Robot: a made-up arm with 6 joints.
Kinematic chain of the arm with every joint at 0, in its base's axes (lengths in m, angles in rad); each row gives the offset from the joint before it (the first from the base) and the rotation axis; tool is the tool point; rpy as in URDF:
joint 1: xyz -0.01 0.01 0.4 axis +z
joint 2: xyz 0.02 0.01 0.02 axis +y
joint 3: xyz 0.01 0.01 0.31 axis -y
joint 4: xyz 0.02 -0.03 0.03 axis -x
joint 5: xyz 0.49 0 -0.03 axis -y
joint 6: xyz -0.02 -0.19 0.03 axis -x
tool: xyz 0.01 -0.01 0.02 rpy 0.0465 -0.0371 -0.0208
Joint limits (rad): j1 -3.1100..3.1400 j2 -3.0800..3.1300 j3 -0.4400..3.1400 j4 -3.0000..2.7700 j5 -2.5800..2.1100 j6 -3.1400..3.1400
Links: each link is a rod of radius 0.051 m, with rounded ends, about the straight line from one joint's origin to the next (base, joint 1, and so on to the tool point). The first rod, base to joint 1, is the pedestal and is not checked.
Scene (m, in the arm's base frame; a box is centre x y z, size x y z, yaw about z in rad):
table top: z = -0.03
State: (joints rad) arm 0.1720 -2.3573 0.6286 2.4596 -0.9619 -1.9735
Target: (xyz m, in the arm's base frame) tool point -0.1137 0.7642 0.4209
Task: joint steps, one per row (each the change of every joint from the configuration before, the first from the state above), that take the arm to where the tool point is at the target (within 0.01 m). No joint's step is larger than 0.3 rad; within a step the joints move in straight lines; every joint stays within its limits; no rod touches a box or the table.
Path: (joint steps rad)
1: -0.2757 0.0352 -0.0471 0.0532 0.0027 0.0054
2: -0.2757 0.0351 -0.0470 0.0533 0.0027 0.0053
3: -0.2757 0.0352 -0.0471 0.0532 0.0027 0.0054
4: -0.2757 0.0351 -0.0470 0.0532 0.0027 0.0053
5: -0.2758 0.0352 -0.0471 0.0532 0.0027 0.0054

